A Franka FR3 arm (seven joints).
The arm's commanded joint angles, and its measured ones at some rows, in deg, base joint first. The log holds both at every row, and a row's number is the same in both.
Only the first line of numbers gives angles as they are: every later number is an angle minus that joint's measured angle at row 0.
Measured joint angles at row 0:
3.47 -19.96 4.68 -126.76 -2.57 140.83 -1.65
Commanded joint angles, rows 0 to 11:
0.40 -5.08 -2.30 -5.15 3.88 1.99 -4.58
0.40 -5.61 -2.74 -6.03 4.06 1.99 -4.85
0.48 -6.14 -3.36 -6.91 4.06 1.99 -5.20
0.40 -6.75 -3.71 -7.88 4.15 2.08 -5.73
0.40 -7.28 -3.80 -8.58 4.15 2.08 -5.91
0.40 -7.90 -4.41 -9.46 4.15 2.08 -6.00
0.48 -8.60 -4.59 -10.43 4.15 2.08 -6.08
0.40 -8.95 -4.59 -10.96 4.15 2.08 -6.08
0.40 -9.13 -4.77 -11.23 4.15 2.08 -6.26
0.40 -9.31 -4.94 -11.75 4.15 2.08 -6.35
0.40 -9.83 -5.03 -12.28 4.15 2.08 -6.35
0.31 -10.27 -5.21 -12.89 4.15 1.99 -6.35
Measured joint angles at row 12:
0.01 -6.78 -4.47 -10.21 2.34 0.23 -4.71
